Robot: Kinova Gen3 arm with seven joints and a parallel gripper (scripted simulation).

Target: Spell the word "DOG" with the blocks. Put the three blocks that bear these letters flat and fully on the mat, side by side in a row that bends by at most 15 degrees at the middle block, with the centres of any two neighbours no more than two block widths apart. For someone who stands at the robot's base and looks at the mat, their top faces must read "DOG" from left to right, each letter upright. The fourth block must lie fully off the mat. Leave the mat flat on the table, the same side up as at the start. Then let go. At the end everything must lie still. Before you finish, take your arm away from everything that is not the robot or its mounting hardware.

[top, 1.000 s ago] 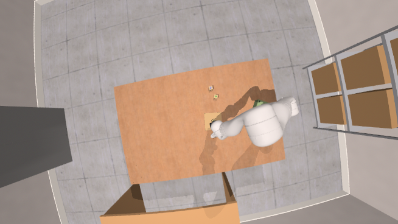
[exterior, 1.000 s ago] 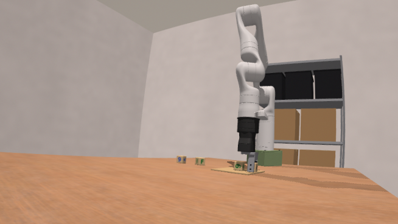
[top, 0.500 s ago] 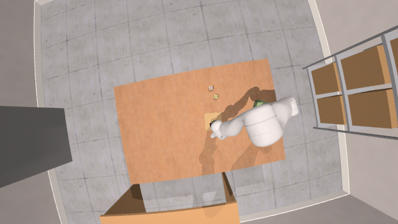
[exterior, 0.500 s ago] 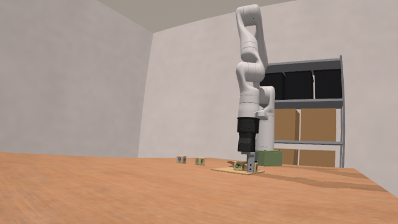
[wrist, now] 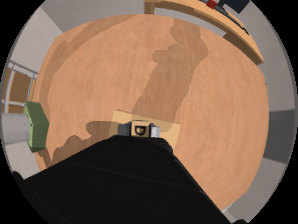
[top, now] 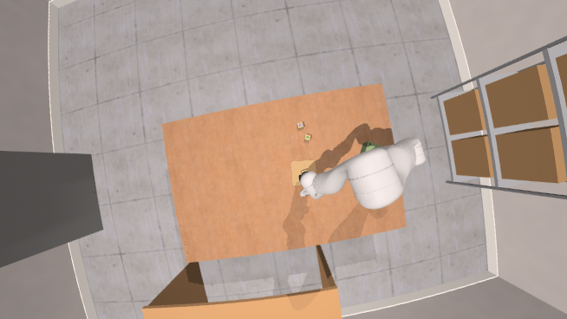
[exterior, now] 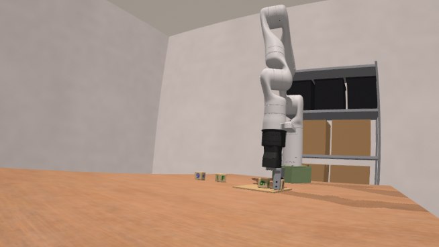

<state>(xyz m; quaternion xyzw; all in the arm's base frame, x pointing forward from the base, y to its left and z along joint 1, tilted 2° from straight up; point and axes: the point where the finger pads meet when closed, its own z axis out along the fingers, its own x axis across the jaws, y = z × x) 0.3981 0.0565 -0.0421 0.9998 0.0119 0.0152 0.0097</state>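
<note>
Now: hand 50 mm to the left of the wooden block. Round my hand: green-lettered block (60 mm behind, 240 mm to the right, 10 mm below); tan mat (50 mm to the right, 20 mm below); blue-lettered block (30 mm behind, 310 mm to the right, 10 mm below).
</note>
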